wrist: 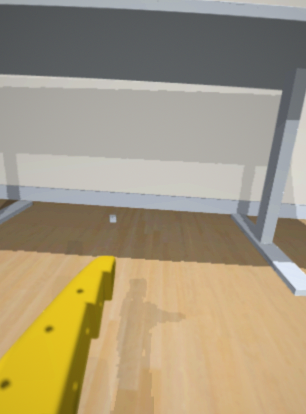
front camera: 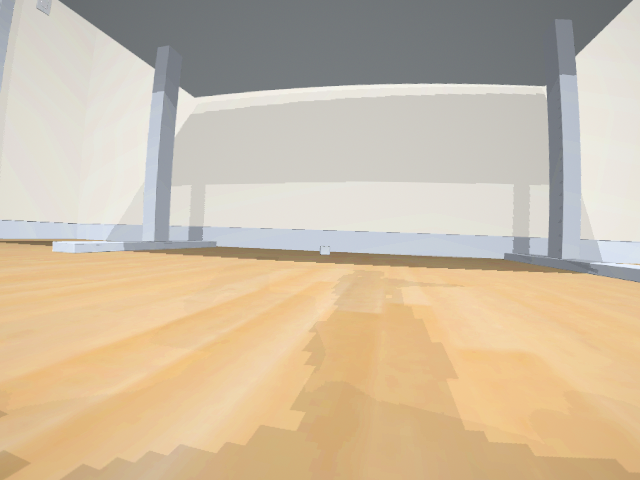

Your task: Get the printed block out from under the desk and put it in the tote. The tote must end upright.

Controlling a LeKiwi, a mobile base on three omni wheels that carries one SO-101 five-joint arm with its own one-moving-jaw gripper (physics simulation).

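Places are measured from the arm's base along level axes (x right, y back, z down), in centimetres.
Pixels of known places: hand at its tool point: (wrist: 114,272).
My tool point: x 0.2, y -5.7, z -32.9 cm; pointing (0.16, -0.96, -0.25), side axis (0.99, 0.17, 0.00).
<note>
For each thing: its top centre in the pictures, then the offset to it from my tool point. "spot": a spot on its surface instead. Level surfaces: height alone.
- printed block at its top centre: (front camera: 325,246) (wrist: 112,215) dy -109.9, dx +3.9, dz +39.0 cm
- desk at its surface level: dz -27.6 cm
- desk's left leg at a spot on its surface: (front camera: 162,149) spot: dy -102.0, dx -51.3, dz +8.8 cm
- right leg at a spot on its surface: (front camera: 563,149) (wrist: 275,176) spot: dy -74.5, dx +65.1, dz +10.4 cm
The printed block (front camera: 324,250) (wrist: 113,218) is a small white cube on the floor under the desk (front camera: 361,46) (wrist: 150,45), near the back wall. In the front camera view it is near the middle; in the wrist view it is left of centre, beyond the jaw tip. My gripper is fully open: one yellow notched jaw shows at the lower left of the wrist view, and the moving jaw is out of the picture. The jaw is well short of the block, with floor between them. The tote does not show in either view.
The desk's left leg (front camera: 162,149) and right leg (front camera: 563,149) (wrist: 280,175) stand on long flat feet, one on each side of the block. A skirting board (front camera: 413,245) (wrist: 150,201) runs along the wall behind it. Shadows lie across the wooden floor.
</note>
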